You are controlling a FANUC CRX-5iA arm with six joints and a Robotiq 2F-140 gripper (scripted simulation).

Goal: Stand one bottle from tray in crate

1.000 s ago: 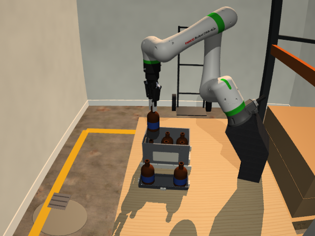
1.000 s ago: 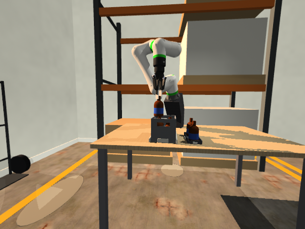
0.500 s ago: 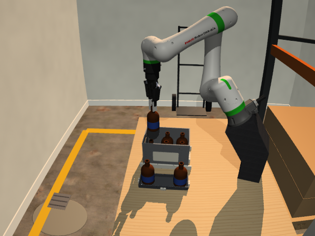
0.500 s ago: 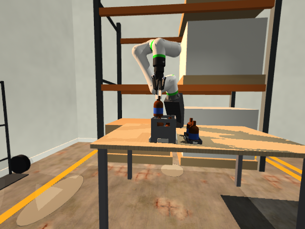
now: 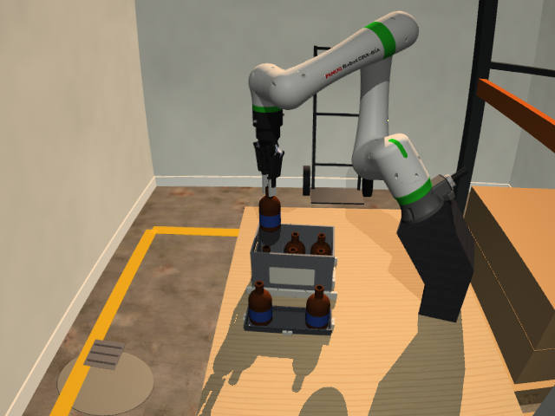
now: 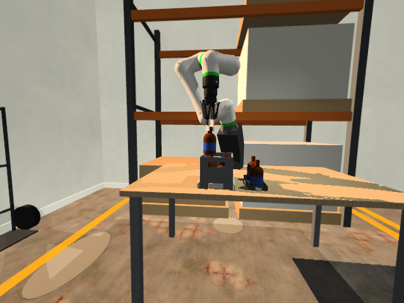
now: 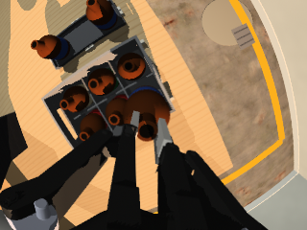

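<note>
My gripper is now 9 cm above the glass bottle. Also, from my hand: tray: 34 cm below, 28 cm to the left, 3 cm behind; then grey crate: 27 cm below, 8 cm behind, 6 cm to the left.
</note>
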